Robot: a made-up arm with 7 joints. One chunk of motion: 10 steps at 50 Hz.
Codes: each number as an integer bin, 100 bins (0 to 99) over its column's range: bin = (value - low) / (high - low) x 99, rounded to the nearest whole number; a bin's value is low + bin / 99 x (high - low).
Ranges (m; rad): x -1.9..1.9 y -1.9..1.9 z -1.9..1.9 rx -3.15..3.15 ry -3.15..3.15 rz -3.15..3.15
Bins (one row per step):
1: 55 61 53 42 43 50
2: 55 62 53 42 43 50
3: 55 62 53 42 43 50
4: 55 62 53 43 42 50
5: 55 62 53 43 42 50
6: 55 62 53 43 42 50
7: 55 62 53 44 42 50
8: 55 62 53 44 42 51
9: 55 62 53 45 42 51
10: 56 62 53 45 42 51
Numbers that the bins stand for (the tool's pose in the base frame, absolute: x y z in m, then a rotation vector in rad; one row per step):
1: 0.2111 0.4414 0.1343 -0.4773 -0.4136 0.0318
2: 0.2111 0.4798 0.1343 -0.4773 -0.4136 0.0318
3: 0.2111 0.4798 0.1343 -0.4773 -0.4136 0.0318
4: 0.2111 0.4798 0.1343 -0.4136 -0.4773 0.0318
5: 0.2111 0.4798 0.1343 -0.4136 -0.4773 0.0318
6: 0.2111 0.4798 0.1343 -0.4136 -0.4773 0.0318
7: 0.2111 0.4798 0.1343 -0.3500 -0.4773 0.0318
8: 0.2111 0.4798 0.1343 -0.3500 -0.4773 0.0955
9: 0.2111 0.4798 0.1343 -0.2864 -0.4773 0.0955
10: 0.2495 0.4798 0.1343 -0.2864 -0.4773 0.0955

